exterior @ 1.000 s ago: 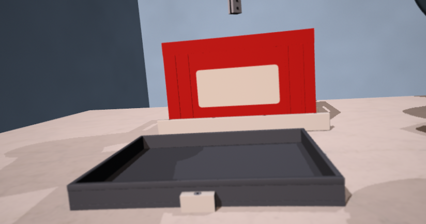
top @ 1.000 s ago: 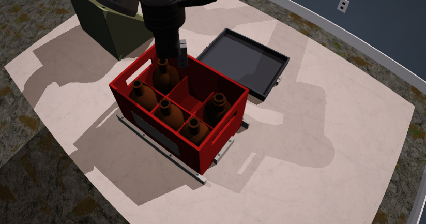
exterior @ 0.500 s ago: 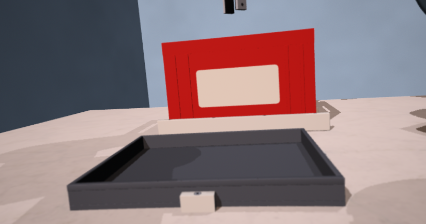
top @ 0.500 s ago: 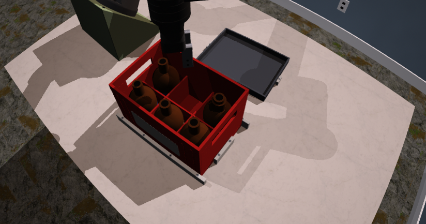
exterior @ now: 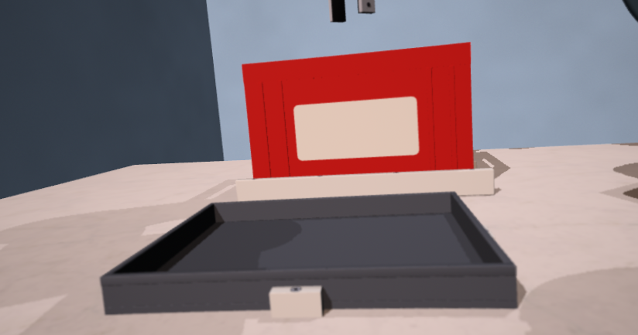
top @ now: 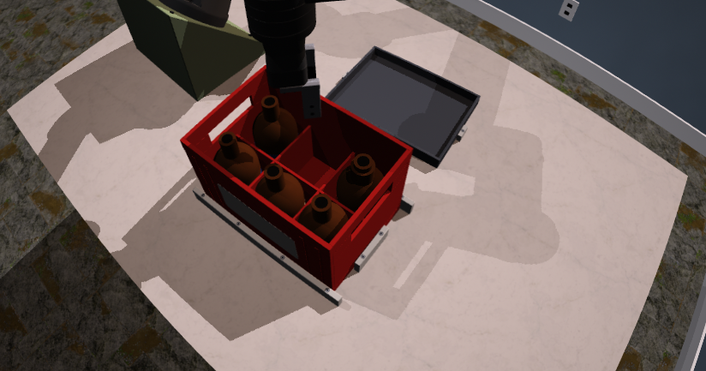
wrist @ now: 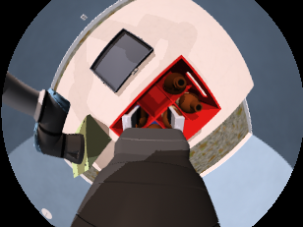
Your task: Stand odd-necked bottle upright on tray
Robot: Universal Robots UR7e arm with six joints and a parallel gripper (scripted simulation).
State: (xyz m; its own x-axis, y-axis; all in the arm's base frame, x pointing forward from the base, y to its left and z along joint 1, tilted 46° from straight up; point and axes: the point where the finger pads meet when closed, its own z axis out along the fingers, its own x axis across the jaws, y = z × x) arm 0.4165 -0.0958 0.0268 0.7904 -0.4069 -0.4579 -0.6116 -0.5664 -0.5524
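The red crate is 1 cm ahead of my hand, 4 cm to the right of it and 16 cm below it. Also, from my hand: bottle (9 cm ahead, 1 cm to the left, 15 cm below); dark grey tray (1 cm behind, 25 cm to the left, 23 cm below).
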